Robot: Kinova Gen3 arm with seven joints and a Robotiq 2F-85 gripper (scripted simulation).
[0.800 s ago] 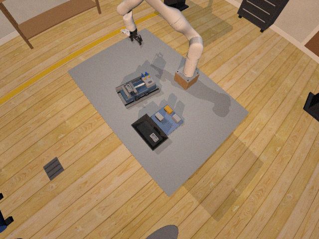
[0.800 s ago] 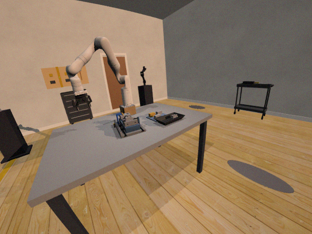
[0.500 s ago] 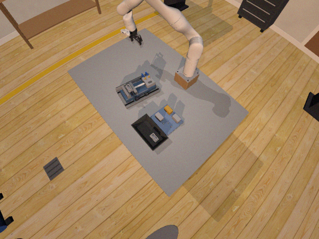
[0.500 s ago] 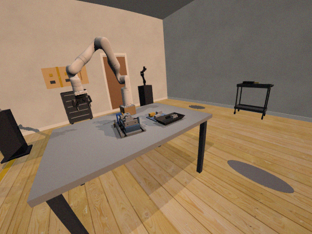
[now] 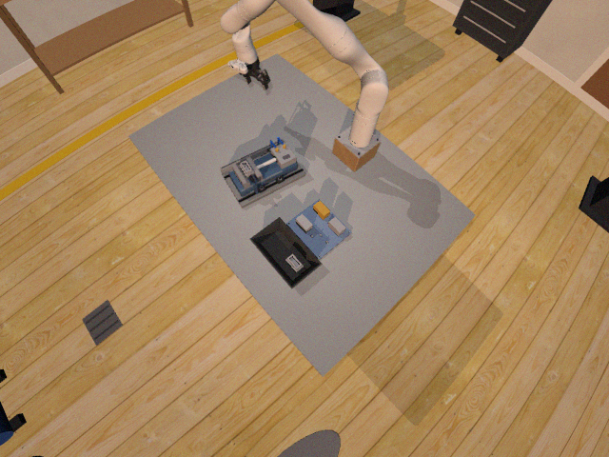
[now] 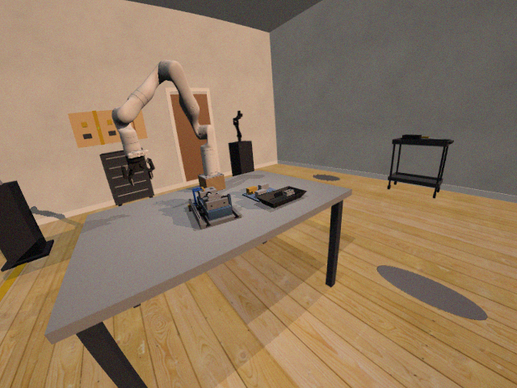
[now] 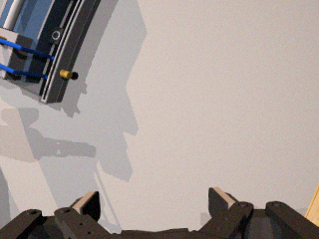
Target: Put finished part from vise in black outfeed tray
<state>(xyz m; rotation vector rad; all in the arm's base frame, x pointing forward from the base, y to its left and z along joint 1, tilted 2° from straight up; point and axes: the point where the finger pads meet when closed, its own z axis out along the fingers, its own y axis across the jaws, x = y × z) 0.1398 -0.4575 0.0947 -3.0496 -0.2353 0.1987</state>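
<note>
Now: the screw rod 200 mm ahead of my hand, 260 mm to the left of it and 120 mm below it. The rest, counted from my hand: blank 280 mm ahead, 530 mm to the left, 170 mm below; blue fixture plate 240 mm ahead, 580 mm to the left, 190 mm below; orange block 190 mm ahead, 540 mm to the left, 170 mm below.
</note>
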